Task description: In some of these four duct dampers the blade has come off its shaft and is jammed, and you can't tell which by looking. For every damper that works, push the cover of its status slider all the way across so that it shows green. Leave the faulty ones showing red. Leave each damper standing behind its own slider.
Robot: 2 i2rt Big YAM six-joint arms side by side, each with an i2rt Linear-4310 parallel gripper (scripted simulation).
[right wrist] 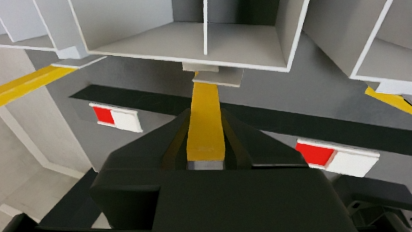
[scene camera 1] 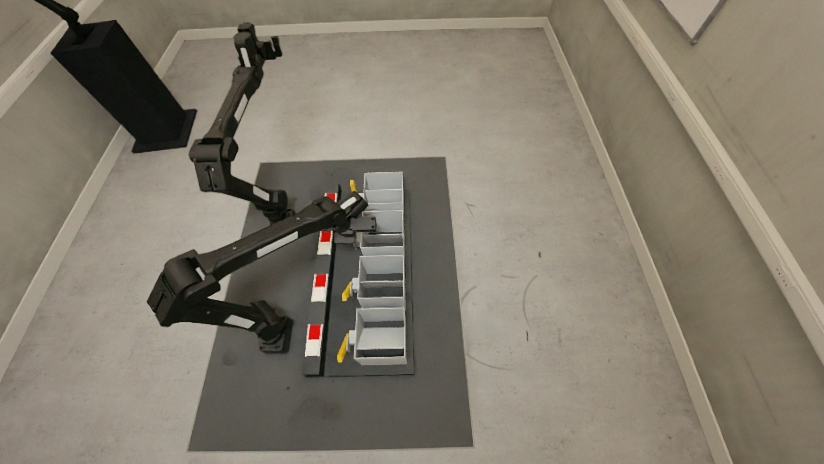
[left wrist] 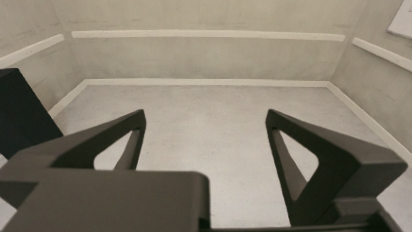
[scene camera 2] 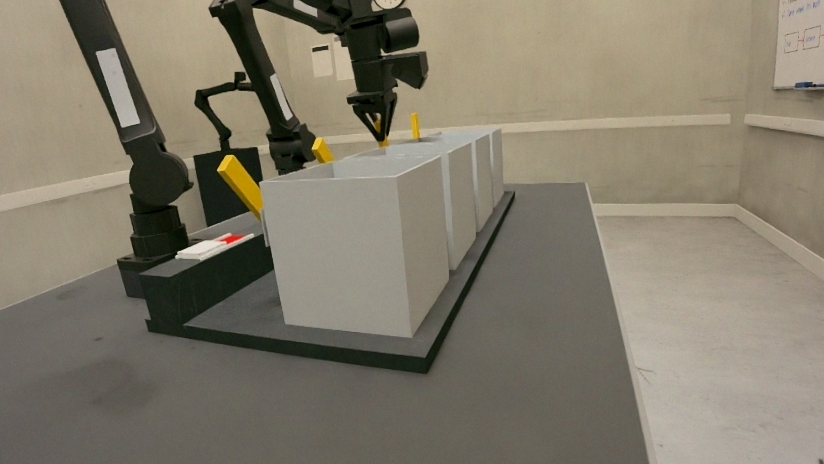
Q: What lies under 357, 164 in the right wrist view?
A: A slider.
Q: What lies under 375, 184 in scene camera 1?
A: A damper.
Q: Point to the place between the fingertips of my right gripper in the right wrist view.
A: At 205, 115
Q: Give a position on a damper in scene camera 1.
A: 387, 221
